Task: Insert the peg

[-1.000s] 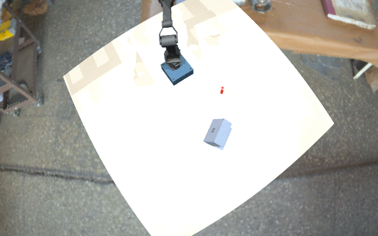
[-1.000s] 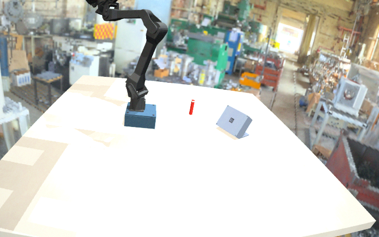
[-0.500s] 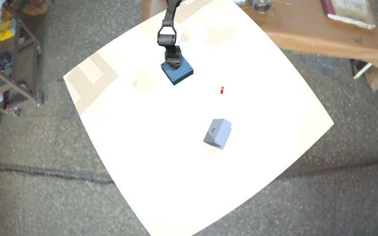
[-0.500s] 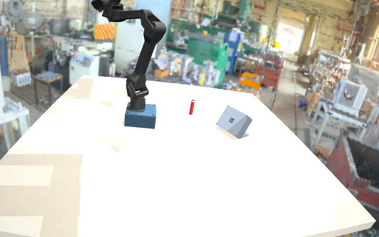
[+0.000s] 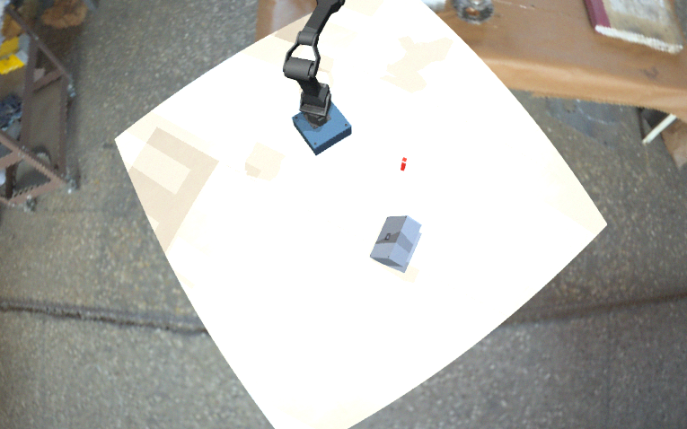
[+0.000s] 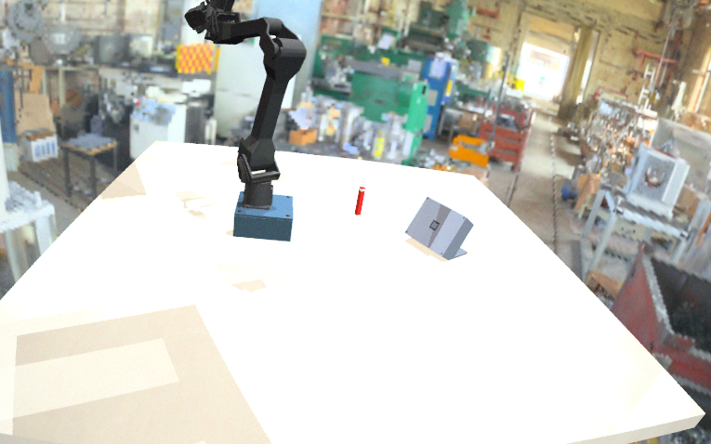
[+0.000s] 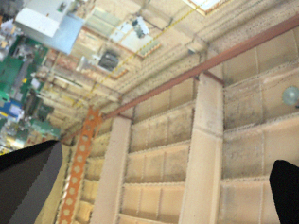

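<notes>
The red square peg is 48 cm below my gripper tip, 48 cm ahead of it and 26 cm to the right of it. From my gripper tip the other things lie so: grey sloped panel (65 cm ahead, 49 cm below, 42 cm to the right).
</notes>
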